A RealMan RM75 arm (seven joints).
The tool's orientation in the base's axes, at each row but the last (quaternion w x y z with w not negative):
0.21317, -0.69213, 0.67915, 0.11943
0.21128, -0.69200, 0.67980, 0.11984
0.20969, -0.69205, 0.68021, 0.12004
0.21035, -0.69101, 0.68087, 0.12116
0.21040, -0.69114, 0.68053, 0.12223
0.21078, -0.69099, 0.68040, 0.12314
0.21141, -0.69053, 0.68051, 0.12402
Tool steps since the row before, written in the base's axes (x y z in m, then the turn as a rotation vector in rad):
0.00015, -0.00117, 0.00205, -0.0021, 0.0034, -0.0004
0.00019, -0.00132, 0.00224, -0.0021, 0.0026, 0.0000
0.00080, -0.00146, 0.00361, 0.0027, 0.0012, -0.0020
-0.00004, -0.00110, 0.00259, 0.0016, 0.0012, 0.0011
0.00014, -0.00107, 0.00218, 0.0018, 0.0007, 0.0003
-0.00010, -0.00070, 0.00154, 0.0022, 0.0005, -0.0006
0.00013, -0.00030, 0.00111, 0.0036, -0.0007, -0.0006
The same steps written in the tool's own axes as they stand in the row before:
0.00012, -0.00044, -0.00232, -0.0029, 0.0022, 0.0016
0.00017, -0.00050, -0.00255, -0.0024, 0.0021, 0.0009
-0.00029, -0.00127, -0.00376, 0.0000, -0.0024, 0.0026
-0.00020, -0.00030, -0.00279, -0.0015, -0.0017, -0.0002
-0.00003, -0.00043, -0.00239, -0.0007, -0.0018, 0.0003
-0.00009, -0.00010, -0.00169, -0.0001, -0.0021, 0.0010
-0.00024, -0.00027, -0.00110, 0.0011, -0.0035, 0.0006

